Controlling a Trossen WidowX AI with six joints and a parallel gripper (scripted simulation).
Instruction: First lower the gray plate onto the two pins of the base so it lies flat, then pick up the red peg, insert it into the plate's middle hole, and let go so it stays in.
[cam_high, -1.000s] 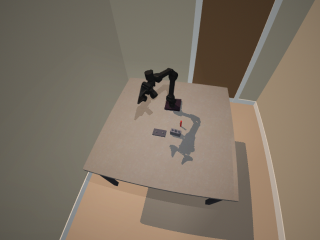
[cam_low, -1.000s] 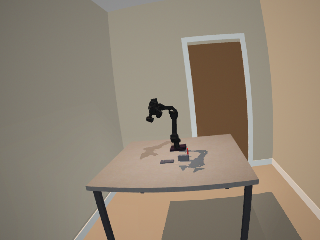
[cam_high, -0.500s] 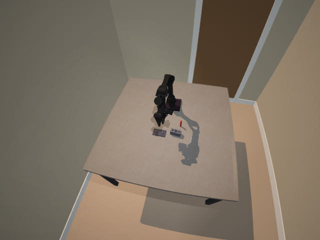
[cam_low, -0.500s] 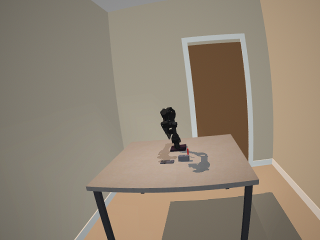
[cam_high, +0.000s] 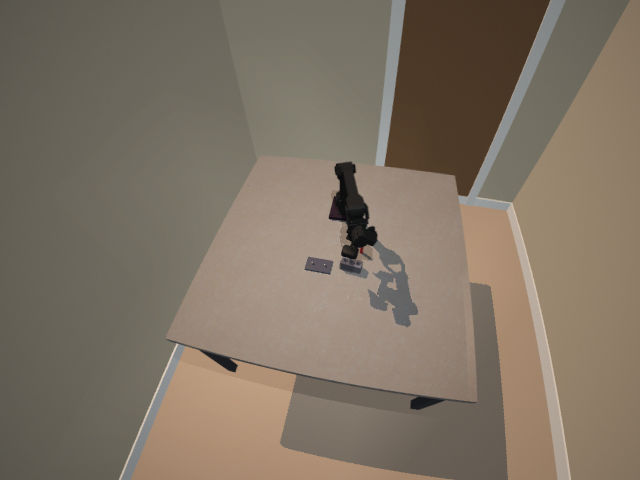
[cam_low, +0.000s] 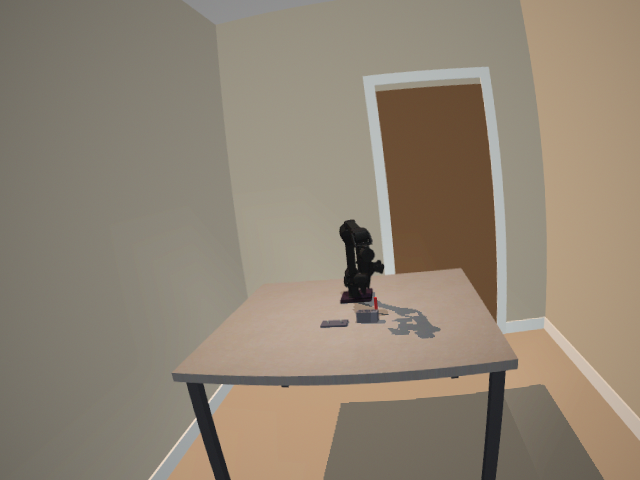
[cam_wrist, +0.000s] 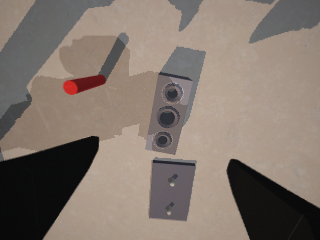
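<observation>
Now: gripper tip 1 cm to the left of the gray plate and 10 cm above it. From my gripper tip the other things lie so: red peg: 9 cm behind, 5 cm to the left, 10 cm below; base: 1 cm behind, 16 cm to the right, 13 cm below.
</observation>
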